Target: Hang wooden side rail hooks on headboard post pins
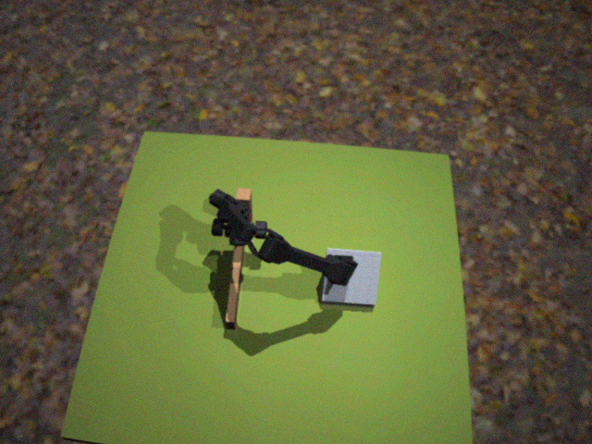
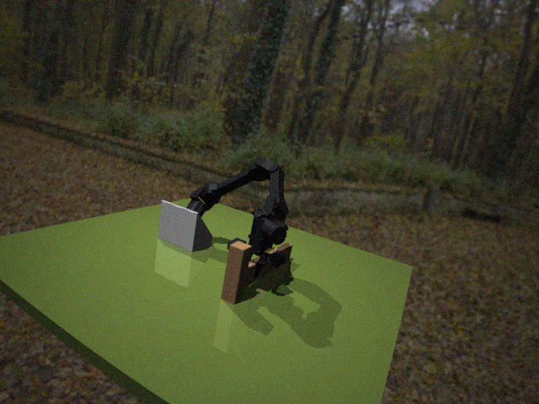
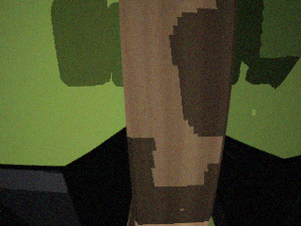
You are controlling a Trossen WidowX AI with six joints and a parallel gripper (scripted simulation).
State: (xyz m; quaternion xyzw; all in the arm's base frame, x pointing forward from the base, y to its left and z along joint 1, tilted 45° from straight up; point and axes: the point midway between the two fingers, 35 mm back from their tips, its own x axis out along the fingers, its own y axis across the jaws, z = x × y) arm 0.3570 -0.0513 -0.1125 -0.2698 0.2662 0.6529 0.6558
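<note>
Right now the wooden headboard post is 11 cm to the right of my gripper tip and 5 cm above it.
</note>
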